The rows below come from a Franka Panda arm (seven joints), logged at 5 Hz.
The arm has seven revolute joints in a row. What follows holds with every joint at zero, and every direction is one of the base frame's. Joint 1 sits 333 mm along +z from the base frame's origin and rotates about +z. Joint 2 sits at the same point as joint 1 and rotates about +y. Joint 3 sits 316 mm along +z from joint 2 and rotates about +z. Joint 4 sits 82.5 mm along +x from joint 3 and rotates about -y. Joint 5 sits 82.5 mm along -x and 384 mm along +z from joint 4 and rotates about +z. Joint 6 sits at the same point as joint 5 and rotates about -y. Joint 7 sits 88 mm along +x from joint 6 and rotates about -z. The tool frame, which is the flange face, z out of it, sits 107 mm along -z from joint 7; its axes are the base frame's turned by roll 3.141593, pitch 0 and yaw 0 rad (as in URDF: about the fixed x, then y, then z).
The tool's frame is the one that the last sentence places.
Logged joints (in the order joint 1, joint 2, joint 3, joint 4, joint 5, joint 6, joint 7), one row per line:
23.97 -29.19 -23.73 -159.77 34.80 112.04 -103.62
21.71 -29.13 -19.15 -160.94 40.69 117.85 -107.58
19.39 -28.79 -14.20 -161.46 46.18 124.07 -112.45
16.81 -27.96 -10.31 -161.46 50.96 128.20 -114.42
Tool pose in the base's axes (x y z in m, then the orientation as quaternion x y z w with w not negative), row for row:
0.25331 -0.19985 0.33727 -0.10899 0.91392 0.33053 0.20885
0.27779 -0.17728 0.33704 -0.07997 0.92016 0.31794 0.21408
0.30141 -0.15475 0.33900 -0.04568 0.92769 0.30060 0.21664
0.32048 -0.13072 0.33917 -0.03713 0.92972 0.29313 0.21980
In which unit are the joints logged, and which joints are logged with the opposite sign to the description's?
The joints are logged in degrees. Opposite sign: joint 1, joint 7.
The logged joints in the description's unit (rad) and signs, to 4 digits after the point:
-0.4184 -0.5095 -0.4142 -2.7885 0.6074 1.9555 1.8085
-0.3789 -0.5084 -0.3342 -2.8089 0.7102 2.0569 1.8776
-0.3384 -0.5025 -0.2478 -2.8180 0.8060 2.1654 1.9626
-0.2934 -0.4880 -0.1799 -2.8180 0.8894 2.2375 1.9970

